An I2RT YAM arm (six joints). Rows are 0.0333 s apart.
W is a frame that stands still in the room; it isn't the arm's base.
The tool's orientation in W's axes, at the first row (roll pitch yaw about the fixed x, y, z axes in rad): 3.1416, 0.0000, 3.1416
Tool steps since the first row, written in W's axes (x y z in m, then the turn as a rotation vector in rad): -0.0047, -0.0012, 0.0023, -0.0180, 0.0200, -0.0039; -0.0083, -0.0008, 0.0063, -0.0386, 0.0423, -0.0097; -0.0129, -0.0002, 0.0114, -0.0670, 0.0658, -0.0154; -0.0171, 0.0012, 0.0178, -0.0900, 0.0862, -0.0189; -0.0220, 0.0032, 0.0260, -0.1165, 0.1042, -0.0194; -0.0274, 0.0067, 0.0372, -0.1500, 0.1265, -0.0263; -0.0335, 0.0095, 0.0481, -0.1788, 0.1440, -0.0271; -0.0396, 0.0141, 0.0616, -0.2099, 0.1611, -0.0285
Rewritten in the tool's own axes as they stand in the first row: 0.0047, -0.0012, -0.0023, 0.0180, 0.0200, 0.0039; 0.0083, -0.0008, -0.0063, 0.0386, 0.0423, 0.0097; 0.0129, -0.0002, -0.0114, 0.0670, 0.0658, 0.0154; 0.0171, 0.0012, -0.0178, 0.0900, 0.0862, 0.0189; 0.0220, 0.0032, -0.0260, 0.1165, 0.1042, 0.0194; 0.0274, 0.0067, -0.0372, 0.1500, 0.1265, 0.0263; 0.0335, 0.0095, -0.0481, 0.1788, 0.1440, 0.0271; 0.0396, 0.0141, -0.0616, 0.2099, 0.1611, 0.0285
